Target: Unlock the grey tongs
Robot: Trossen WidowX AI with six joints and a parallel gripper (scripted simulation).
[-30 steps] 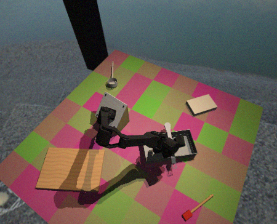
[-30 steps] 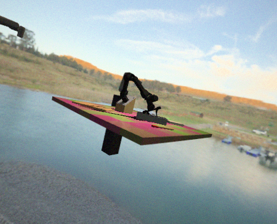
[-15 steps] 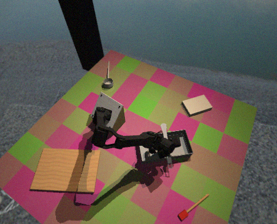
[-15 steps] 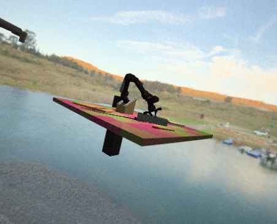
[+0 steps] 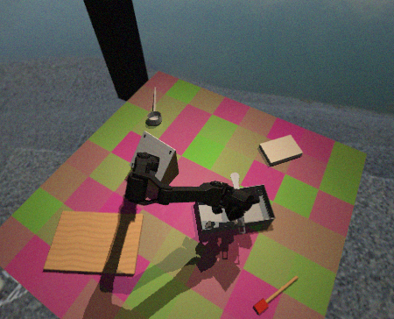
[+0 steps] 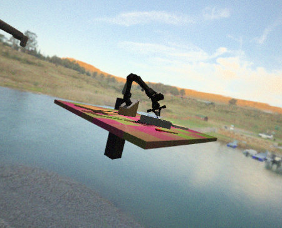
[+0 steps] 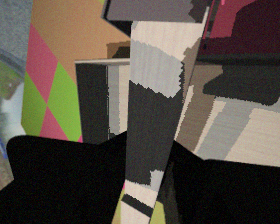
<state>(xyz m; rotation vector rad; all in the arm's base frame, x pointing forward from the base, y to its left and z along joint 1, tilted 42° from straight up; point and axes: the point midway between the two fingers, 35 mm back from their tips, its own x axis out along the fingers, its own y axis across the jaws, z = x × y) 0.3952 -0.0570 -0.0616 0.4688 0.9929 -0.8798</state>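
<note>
Now: gripper tip 50 mm above the roasting tin and 30 mm past it. From my gripper tip the other things lie so: block 400 mm to the left, 70 mm below, 70 mm ahead; wooden board 480 mm behind, 380 mm to the right, 70 mm below.
</note>
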